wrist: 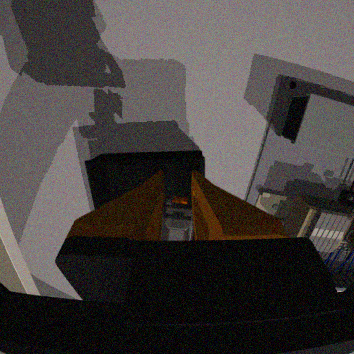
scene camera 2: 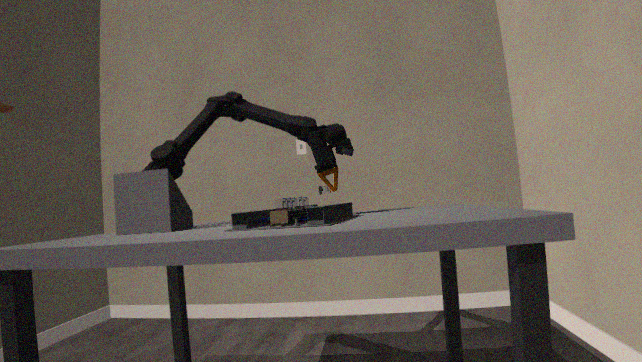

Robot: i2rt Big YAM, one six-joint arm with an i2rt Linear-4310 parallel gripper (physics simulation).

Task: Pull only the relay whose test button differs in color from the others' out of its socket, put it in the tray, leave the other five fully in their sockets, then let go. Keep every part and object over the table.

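Places are measured from the arm's base along level axes (x ahead, y left, z up), in millimetres.
Pixels of known places: gripper, fingertip midpoint: [wrist: 177,178] [scene camera 2: 335,190]; arm's base, origin of the base link: [scene camera 2: 146,189].
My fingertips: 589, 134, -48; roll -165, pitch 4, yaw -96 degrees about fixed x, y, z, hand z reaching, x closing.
Observation:
Ahead of a thing's pixels: the offset from my fingertips to its middle, as dx, dy, dz. "spot": to the spot under its first point.
My gripper [scene camera 2: 333,189] [wrist: 177,178] has orange fingers and is shut on a small clear relay {-37, +4, +7} [scene camera 2: 321,190] [wrist: 177,228] with an orange button. It holds the relay in the air, well above the table. The black open tray [scene camera 2: 338,213] [wrist: 145,161] lies below; in the wrist view the fingers overlap it and hide much of its inside. Several clear-topped relays {-119, -266, -37} [scene camera 2: 295,201] stand in a row left of the gripper in the scene view. Their button colors cannot be made out, and the socket holding no relay cannot be told.
A dark enclosure [scene camera 2: 246,218] [wrist: 276,107] stands beside the tray. In it are a beige block {-140, -341, -59} [scene camera 2: 279,217], and, at the right of the wrist view, a ribbed part {spot: -77, -143, -39} [wrist: 331,226] and blue wires {spot: -166, -205, -82} [wrist: 340,257]. The arm's grey base block [scene camera 2: 142,201] stands at the left on the table [scene camera 2: 450,227].

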